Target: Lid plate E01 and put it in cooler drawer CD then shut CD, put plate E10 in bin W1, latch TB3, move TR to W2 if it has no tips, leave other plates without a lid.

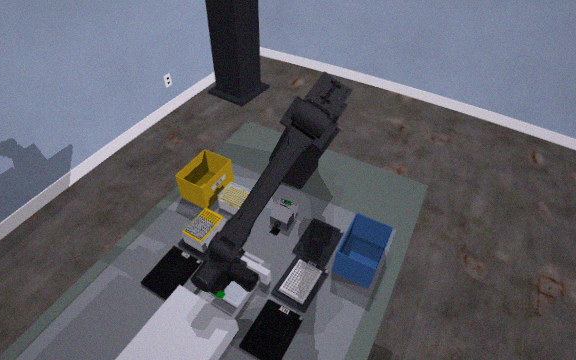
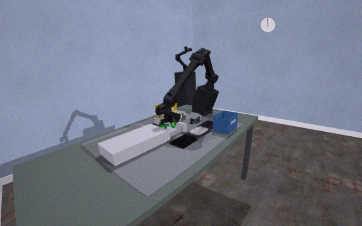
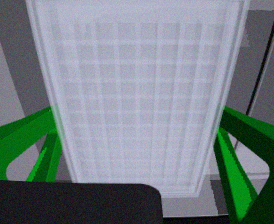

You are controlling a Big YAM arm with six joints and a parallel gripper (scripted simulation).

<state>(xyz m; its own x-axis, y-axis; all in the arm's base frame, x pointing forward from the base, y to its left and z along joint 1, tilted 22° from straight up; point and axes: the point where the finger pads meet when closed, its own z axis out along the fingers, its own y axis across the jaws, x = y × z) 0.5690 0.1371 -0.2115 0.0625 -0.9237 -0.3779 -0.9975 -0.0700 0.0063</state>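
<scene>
The clear plate lies right at my hand. The rest, counted from my hand: white cooler CD: 17 cm ahead, 1 cm to the left, 1 cm above; plate lid: right at my hand; cooler drawer: 3 cm ahead.
</scene>
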